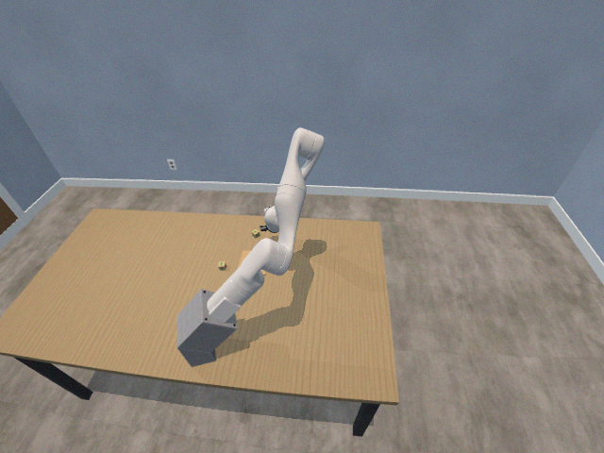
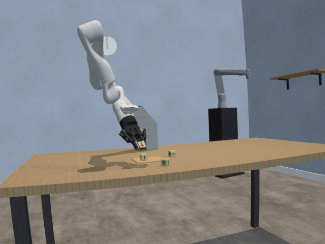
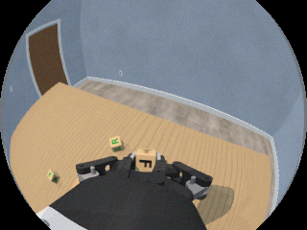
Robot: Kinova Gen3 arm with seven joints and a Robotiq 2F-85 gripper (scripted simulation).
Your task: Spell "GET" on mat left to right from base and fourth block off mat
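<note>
Now: hand 130 mm past the G block, 70 mm to the right of it and 70 mm above it. From my hand the other things lie so: T block (right at my hand); then mat (140 mm behind, 100 mm to the left, 90 mm below).
</note>
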